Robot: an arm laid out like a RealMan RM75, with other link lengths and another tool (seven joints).
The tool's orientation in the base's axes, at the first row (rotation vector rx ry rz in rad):
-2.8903 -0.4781 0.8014
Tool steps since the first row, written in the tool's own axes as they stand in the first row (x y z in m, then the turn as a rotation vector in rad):
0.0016 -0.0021 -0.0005 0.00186 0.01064 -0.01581
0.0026 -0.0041 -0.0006 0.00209 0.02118 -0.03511
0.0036 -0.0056 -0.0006 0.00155 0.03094 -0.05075
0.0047 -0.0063 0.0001 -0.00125 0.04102 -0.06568
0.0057 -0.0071 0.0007 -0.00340 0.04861 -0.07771
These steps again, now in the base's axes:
0.0010 0.0025 0.0000 0.01257 -0.00971 0.01069
0.0013 0.0047 0.0000 0.02560 -0.01991 0.02518
0.0017 0.0065 -0.0002 0.03590 -0.02956 0.03704
0.0021 0.0075 -0.0012 0.04409 -0.04025 0.04934
0.0023 0.0086 -0.0021 0.05062 -0.04832 0.05930

